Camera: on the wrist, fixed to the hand. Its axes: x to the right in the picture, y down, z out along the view.
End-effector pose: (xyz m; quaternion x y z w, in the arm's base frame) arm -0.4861 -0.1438 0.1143 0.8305 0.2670 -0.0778 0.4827
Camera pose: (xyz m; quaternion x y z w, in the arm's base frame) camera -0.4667 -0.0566 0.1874 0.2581 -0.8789 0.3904 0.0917
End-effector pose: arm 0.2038 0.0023 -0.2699 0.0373 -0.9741 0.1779 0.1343
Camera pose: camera 0.2077 0.0702 -0.1766 0.9487 0.0426 -0.1408 0.2799
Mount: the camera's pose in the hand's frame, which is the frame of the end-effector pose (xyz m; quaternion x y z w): 0.0202 0.0315 -0.1092 -0.0126 0.1044 -0.9944 0.0064
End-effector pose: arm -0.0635 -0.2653 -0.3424 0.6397 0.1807 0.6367 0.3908
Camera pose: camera -0.1738 -0.2409 -0.3185 -0.2470 0.6701 -0.3155 0.6249
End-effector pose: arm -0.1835 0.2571 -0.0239 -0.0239 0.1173 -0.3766 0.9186
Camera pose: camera -0.1735 0.2704 -0.1381 0.0891 -0.0776 0.9169 0.3812
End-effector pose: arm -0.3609 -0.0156 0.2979 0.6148 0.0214 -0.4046 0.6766
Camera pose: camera -0.2781 0.0640 0.2864 -0.0164 -0.6873 0.6110 0.3925
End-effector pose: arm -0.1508 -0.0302 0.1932 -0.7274 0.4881 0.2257 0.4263
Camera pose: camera -0.1803 -0.1375 0.2240 -0.5190 -0.6786 -0.4923 0.1670
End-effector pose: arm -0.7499 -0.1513 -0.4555 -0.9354 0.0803 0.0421 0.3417
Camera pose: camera -0.7331 -0.2480 -0.3948 -0.0945 -0.8946 -0.4362 0.0239
